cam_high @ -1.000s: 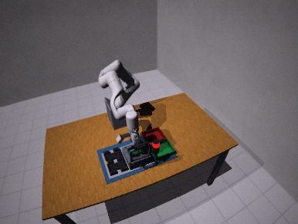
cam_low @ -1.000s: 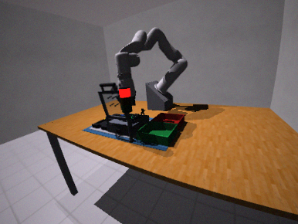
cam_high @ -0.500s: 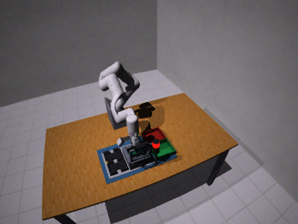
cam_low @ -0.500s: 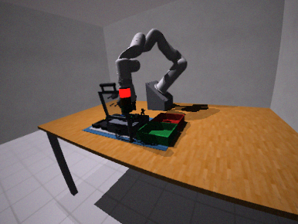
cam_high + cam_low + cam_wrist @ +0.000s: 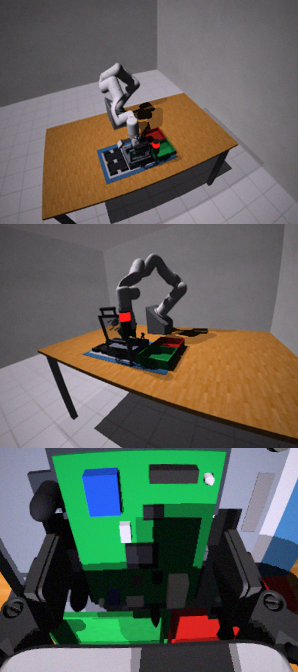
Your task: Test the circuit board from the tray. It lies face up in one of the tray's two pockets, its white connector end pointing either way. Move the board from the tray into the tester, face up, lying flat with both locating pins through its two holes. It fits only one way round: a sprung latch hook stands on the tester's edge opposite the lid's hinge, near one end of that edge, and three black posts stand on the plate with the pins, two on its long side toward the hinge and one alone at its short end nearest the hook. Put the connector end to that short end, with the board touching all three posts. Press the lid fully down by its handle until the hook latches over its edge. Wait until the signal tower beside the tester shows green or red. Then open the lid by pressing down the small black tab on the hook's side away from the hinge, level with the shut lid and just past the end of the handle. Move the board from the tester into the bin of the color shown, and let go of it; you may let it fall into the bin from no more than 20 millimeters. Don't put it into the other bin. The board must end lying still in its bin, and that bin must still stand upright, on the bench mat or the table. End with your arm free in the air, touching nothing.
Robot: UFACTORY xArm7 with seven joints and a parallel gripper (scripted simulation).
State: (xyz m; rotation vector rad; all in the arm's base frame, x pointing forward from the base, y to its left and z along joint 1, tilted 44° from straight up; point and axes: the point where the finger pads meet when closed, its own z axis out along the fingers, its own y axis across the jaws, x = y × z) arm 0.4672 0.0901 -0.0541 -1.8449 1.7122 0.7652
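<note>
My gripper is now 10 mm above the green circuit board. The rest, counted from my hand: grey tester plate (10 mm to the left, 10 mm below, 10 mm ahead); then tester lid (120 mm ahead, 100 mm above, 10 mm to the left); then green bin (200 mm to the left, 70 mm below, 40 mm ahead).
</note>
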